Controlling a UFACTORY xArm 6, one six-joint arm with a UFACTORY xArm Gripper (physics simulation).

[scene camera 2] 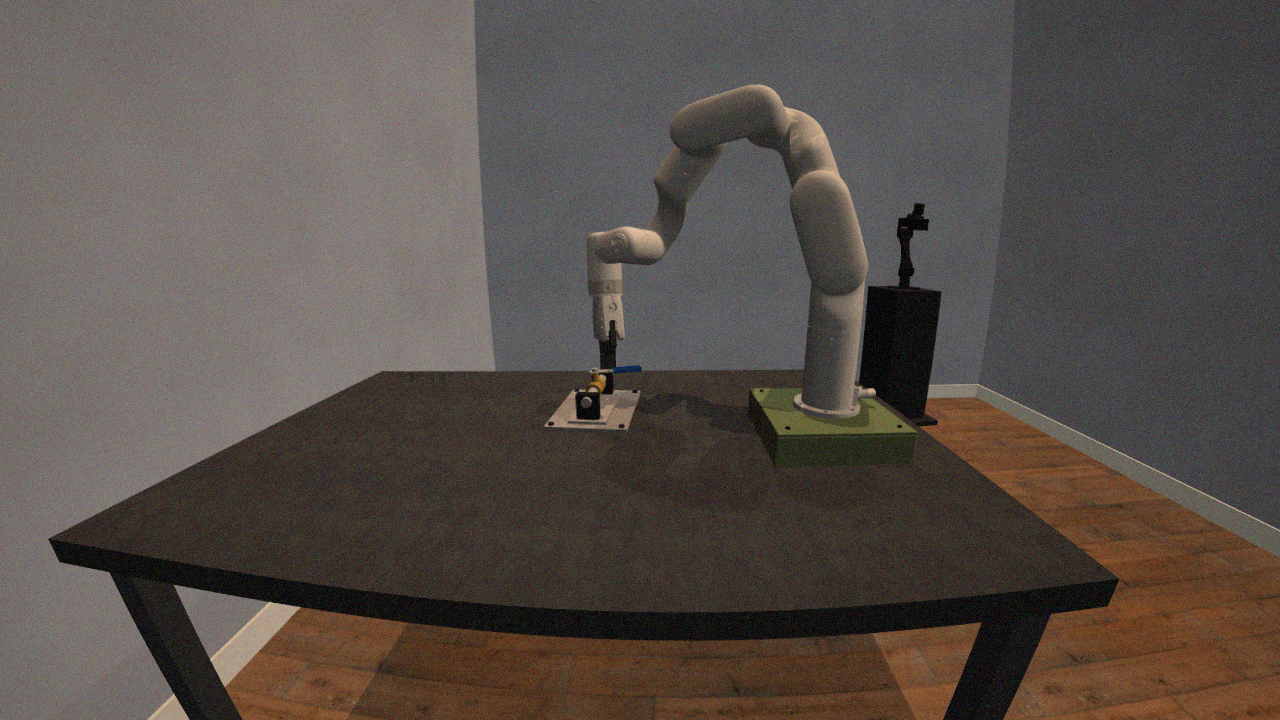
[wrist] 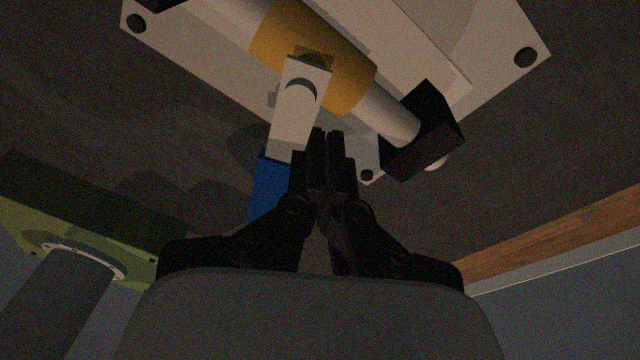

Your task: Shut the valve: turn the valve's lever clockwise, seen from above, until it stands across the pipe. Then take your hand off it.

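The valve has a yellow body (scene camera 2: 597, 384) (wrist: 347, 65) on a pale pipe (wrist: 385, 110). Its lever (scene camera 2: 628, 368) (wrist: 295, 117) has a silver arm and a blue handle (wrist: 268, 187). In the scene view the lever points right, toward the robot's base. In the wrist view it stands at a steep angle to the pipe, nearly square across it. My gripper (scene camera 2: 607, 360) (wrist: 321, 149) is shut and empty. Its fingers are right beside the lever, on the far side in the scene view, and hide part of the handle's edge. Whether they touch it I cannot tell.
The valve's pale base plate (scene camera 2: 619, 416) (wrist: 492, 55) lies on the dark table (scene camera 2: 537, 519). A black bracket (wrist: 425, 135) holds the pipe beside the fingers. The arm's green base block (scene camera 2: 841, 449) (wrist: 15, 215) stands at the right. A black pedestal (scene camera 2: 899, 349) stands behind the table.
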